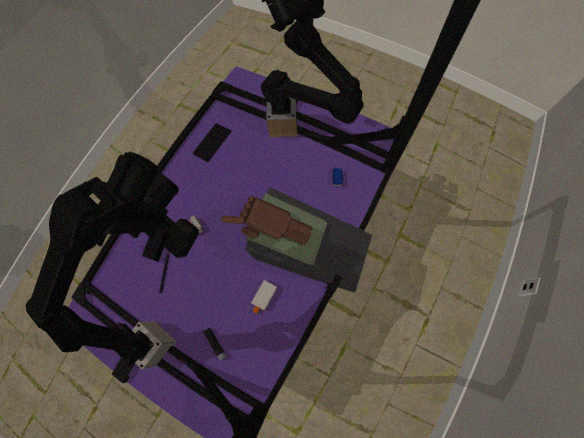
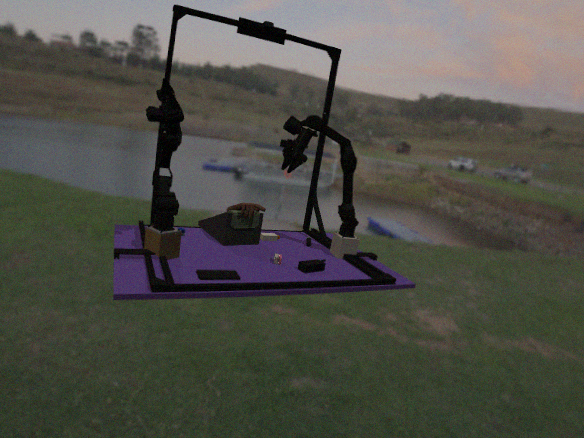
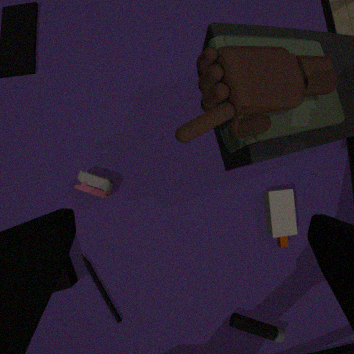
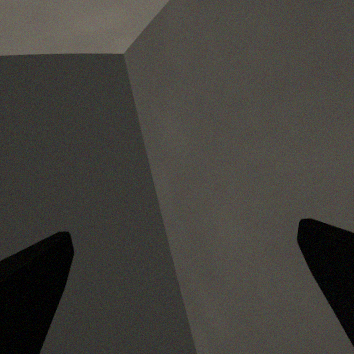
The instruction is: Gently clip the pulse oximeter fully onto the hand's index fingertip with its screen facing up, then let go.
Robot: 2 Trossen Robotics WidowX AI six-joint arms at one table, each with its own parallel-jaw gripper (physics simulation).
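Where they show: left gripper, fingertip midpoint: (image 1: 180,217) (image 2: 285,171) (image 3: 194,223); right gripper, fingertip midpoint: (image 2: 167,84) (image 4: 186,236); left arm's base, link origin: (image 1: 140,345) (image 2: 346,235); right arm's base, link origin: (image 1: 281,106) (image 2: 163,228).
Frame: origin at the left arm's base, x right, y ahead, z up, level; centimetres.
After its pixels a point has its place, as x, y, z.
Observation:
The pulse oximeter (image 1: 197,226) @[-12.2, 38.1, -7.4] (image 2: 277,258) @[-16.4, 39.0, -7.9] (image 3: 94,183) @[-13.4, 38.1, -7.4], a small white and pink clip, lies on the purple table, seemingly on its side, apart from the hand. Its screen cannot be made out. The brown hand (image 1: 267,217) @[9.6, 50.8, 8.6] (image 2: 246,207) @[2.6, 51.0, 8.7] (image 3: 265,77) @[9.4, 50.4, 8.7] rests on a padded wedge, its bare index finger (image 1: 231,219) (image 3: 205,122) sticking out over the table. My left gripper (image 3: 194,223) @[0.0, 36.6, 27.3] is open and empty, pointing down high above the table, with the oximeter below and ahead of its fingers. My right gripper (image 4: 186,236) @[-20.1, 90.2, 54.3] is open and empty, raised far from the table and facing the walls.
The dark wedge (image 1: 350,250) @[32.0, 59.8, -5.9] (image 2: 220,232) @[8.1, 60.4, -5.5] supports the hand. Around it lie a black slab (image 1: 212,142) @[-30.6, 65.5, -9.7] (image 3: 19,40) @[-30.5, 64.9, -9.7], a white box (image 1: 265,295) @[19.0, 34.0, -7.7] (image 3: 282,212) @[18.6, 33.9, -7.7] with an orange end, a blue block (image 1: 337,176) @[15.0, 78.5, -7.3], a thin pen (image 3: 102,290) @[-12.3, 19.2, -9.7], a dark cylinder (image 3: 255,326) @[14.8, 13.5, -8.1] and a black box (image 2: 311,266) @[-24.3, 26.4, -7.7].

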